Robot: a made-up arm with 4 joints. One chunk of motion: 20 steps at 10 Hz.
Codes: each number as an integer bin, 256 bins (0 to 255) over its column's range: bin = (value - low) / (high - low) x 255, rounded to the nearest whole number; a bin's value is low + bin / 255 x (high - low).
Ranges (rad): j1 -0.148..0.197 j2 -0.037..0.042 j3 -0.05..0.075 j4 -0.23..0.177
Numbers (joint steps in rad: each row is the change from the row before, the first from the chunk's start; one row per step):
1: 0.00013 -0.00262 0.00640 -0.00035
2: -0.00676 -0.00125 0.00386 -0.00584
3: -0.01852 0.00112 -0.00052 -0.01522
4: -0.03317 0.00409 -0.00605 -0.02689
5: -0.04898 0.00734 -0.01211 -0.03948
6: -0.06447 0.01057 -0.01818 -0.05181
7: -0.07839 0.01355 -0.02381 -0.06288
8: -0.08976 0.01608 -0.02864 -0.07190
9: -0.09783 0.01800 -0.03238 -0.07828
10: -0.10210 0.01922 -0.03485 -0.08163
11: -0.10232 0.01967 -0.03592 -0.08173
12: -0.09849 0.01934 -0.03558 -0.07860
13: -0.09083 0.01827 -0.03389 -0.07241
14: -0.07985 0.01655 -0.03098 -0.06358
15: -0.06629 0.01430 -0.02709 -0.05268
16: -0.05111 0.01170 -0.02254 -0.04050
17: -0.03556 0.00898 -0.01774 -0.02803
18: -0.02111 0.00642 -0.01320 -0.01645
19: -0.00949 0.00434 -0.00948 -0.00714
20: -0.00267 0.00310 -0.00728 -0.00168
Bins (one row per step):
1: 109 111 115 144
2: 104 115 110 140
3: 96 123 101 135
4: 85 133 90 127
5: 73 143 77 119
6: 62 154 65 112
7: 51 163 53 105
8: 43 171 44 99
9: 37 178 36 95
10: 34 181 31 93
11: 34 183 29 93
12: 37 182 29 95
13: 42 178 33 99
14: 50 173 39 104
15: 60 166 47 111
16: 72 157 56 119
17: 83 148 66 127
18: 94 140 75 134
19: 102 133 83 140
20: 107 129 87 143

